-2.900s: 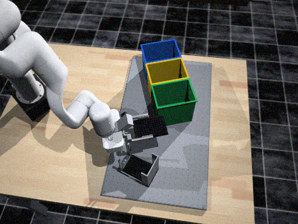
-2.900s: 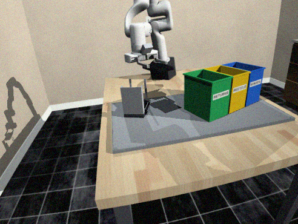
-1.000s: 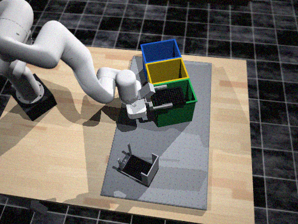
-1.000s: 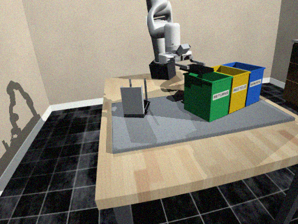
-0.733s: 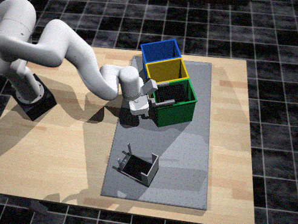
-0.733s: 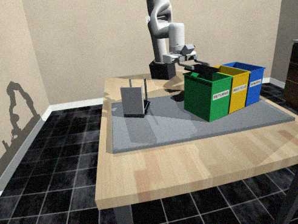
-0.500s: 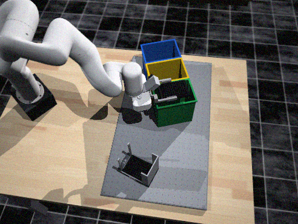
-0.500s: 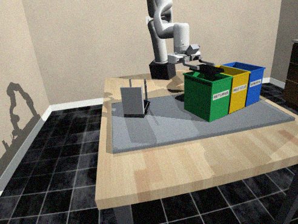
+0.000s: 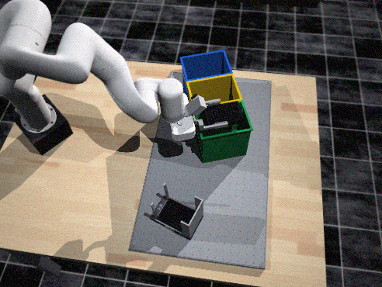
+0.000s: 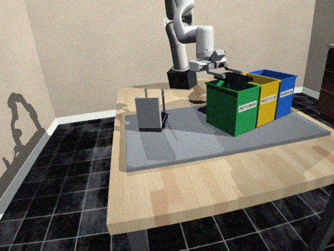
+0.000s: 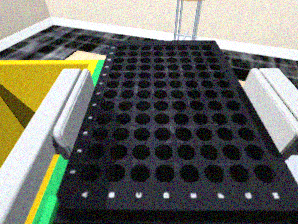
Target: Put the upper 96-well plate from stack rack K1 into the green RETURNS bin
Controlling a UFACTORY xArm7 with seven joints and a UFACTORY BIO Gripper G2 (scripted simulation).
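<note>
My gripper is now 2 cm short of the green returns bin, 1 cm to the right of it and 13 cm above it. The rest, counted from my hand: yellow bin: 5 cm behind, 12 cm to the left, 13 cm below; blue bin: 12 cm behind, 23 cm to the left, 13 cm below.
</note>
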